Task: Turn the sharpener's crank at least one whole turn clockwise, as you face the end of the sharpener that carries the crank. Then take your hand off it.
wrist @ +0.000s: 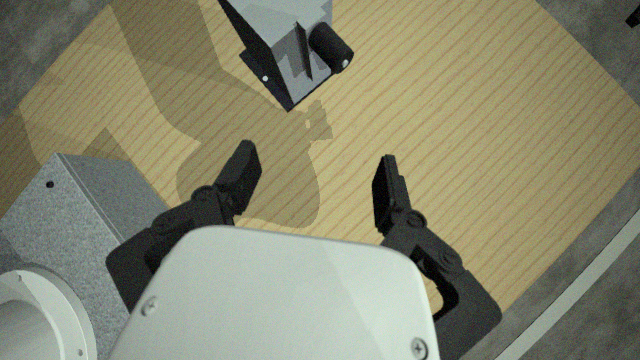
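Note:
The sharpener (282,30) is a grey, angular body on a black base, at the top centre of the wrist view, partly cut off by the frame's upper edge. At its near end a thin dark crank arm (304,52) shows, with a black cylindrical knob (331,47) on its right side. My gripper (316,162) is open and empty, its two black fingers wide apart. In the picture it is below the sharpener, apart from the crank and the knob.
The sharpener stands on a wooden table top (450,125). A grey speckled block (60,215) with the white round arm base (45,320) is at the lower left. Shadows of the arm fall across the left and middle of the wood. A small dark object (634,17) shows at the upper right edge.

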